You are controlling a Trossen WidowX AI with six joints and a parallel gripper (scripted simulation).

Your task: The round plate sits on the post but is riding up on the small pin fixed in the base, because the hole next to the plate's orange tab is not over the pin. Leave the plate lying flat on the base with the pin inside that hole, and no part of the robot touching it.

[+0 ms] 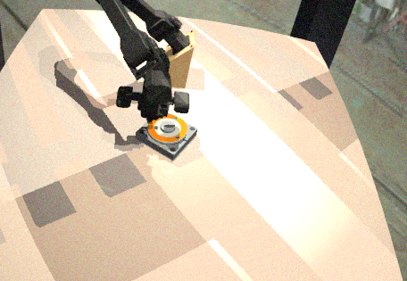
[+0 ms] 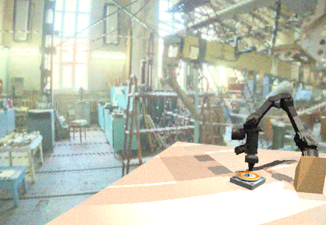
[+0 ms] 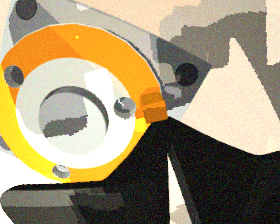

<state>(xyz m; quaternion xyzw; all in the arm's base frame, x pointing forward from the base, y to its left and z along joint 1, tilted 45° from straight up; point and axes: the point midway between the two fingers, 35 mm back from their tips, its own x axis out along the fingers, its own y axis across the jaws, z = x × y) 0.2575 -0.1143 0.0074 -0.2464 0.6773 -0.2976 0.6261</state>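
Now: the round plate 1 cm ahead of my gripper tip and 3 cm to the left of it. Round my gripper tip: base 1 cm ahead, 5 cm to the left, 2 cm below.
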